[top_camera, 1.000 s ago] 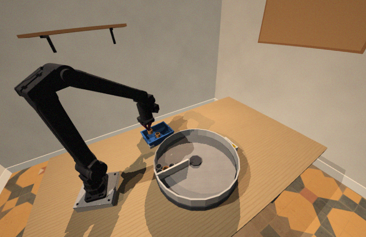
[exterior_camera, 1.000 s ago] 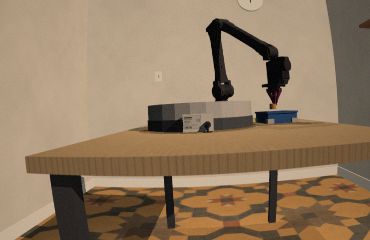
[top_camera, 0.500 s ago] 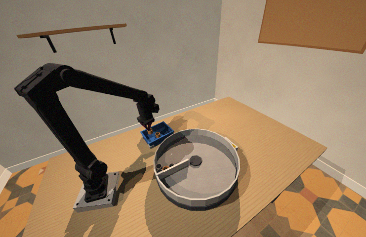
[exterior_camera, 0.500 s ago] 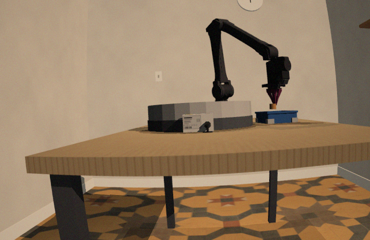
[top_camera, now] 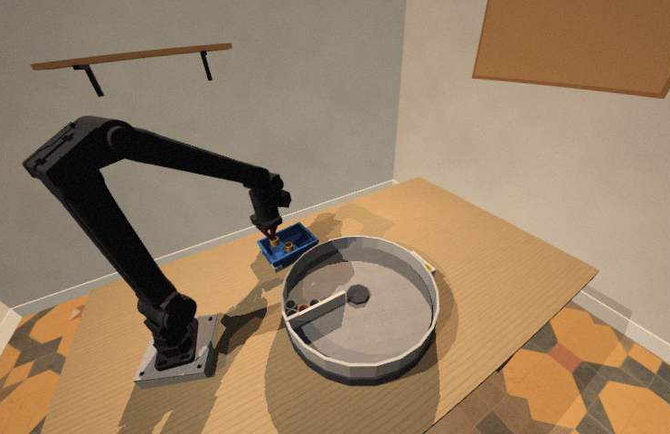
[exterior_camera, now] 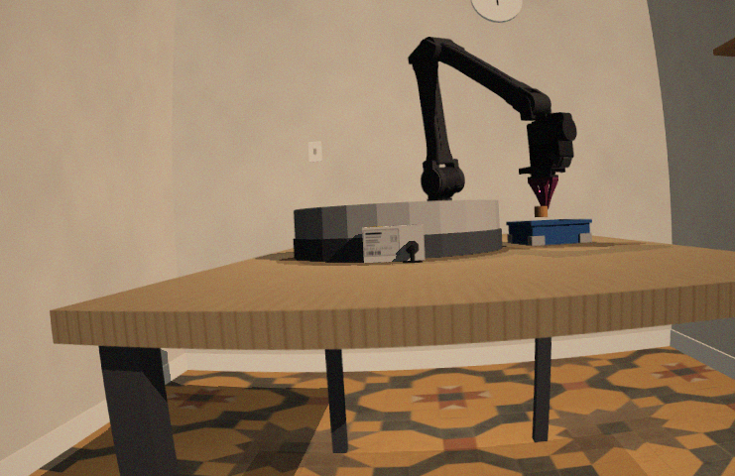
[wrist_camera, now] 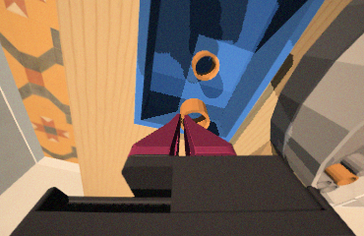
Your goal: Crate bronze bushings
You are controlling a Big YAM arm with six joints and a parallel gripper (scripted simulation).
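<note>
My hand is 5 cm short of the blue crate and 6 cm above it. Round my hand: grey turning table (20 cm ahead, 32 cm to the right, 3 cm below).
</note>
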